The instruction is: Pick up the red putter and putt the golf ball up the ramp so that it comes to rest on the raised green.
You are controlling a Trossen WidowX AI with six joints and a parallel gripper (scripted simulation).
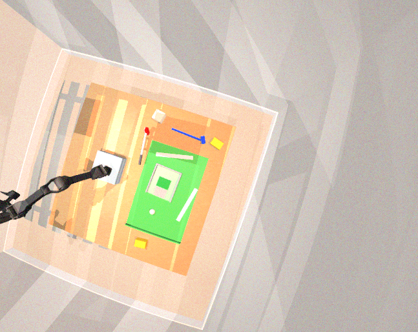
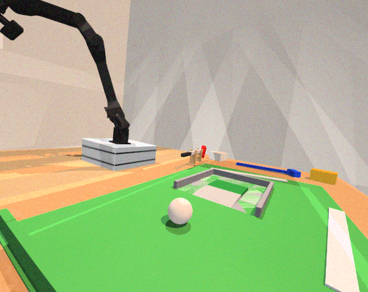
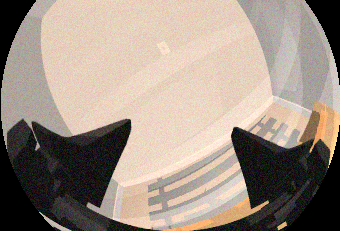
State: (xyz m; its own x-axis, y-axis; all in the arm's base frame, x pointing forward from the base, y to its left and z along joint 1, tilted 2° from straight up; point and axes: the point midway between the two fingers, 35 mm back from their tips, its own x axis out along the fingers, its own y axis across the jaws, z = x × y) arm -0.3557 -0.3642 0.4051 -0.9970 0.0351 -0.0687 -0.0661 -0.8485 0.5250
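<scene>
The red putter lies 660 mm to the left of my gripper tip, 540 mm ahead of it and 450 mm below it. The rest, counted from my gripper tip: green mat: 860 mm ahead, 500 mm below, 400 mm to the left; white golf ball: 830 mm ahead, 480 mm below, 210 mm to the left; wooden stand: 680 mm to the left, 540 mm ahead, 470 mm below.
</scene>
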